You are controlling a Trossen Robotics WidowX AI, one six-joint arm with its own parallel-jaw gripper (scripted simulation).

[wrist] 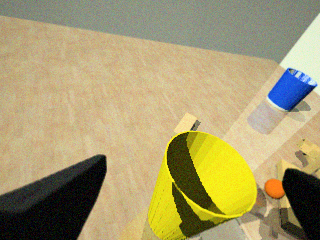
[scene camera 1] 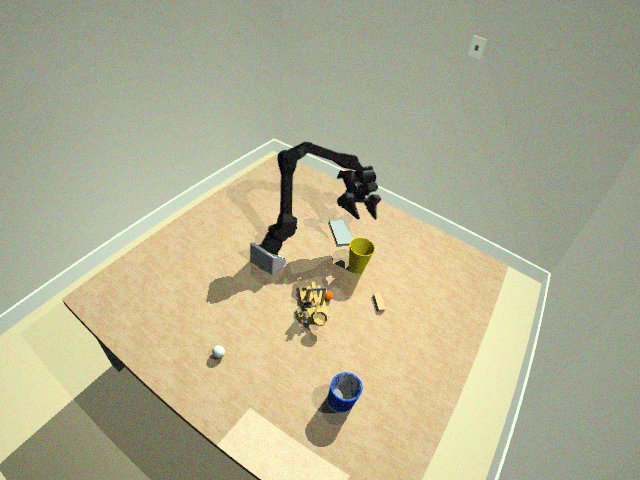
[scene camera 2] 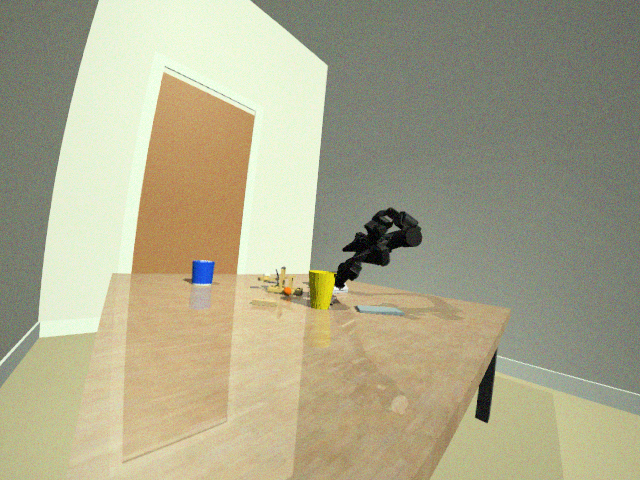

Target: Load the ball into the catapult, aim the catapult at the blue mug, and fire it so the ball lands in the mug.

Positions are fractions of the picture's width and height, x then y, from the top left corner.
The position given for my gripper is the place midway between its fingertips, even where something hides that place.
My gripper (scene camera 2: 0.54,0.53) is open and holds nothing. I also see a yellow cup (scene camera 2: 0.50,0.59), a wooden catapult (scene camera 1: 0.49,0.64) and a blue mug (scene camera 1: 0.54,0.81).
The yellow cup shows as well in scene camera 1 (scene camera 1: 0.56,0.52). The blue mug shows as well in the wrist view (wrist: 0.90,0.38). My gripper also shows in the wrist view (wrist: 0.60,0.71) and in scene camera 1 (scene camera 1: 0.57,0.46).
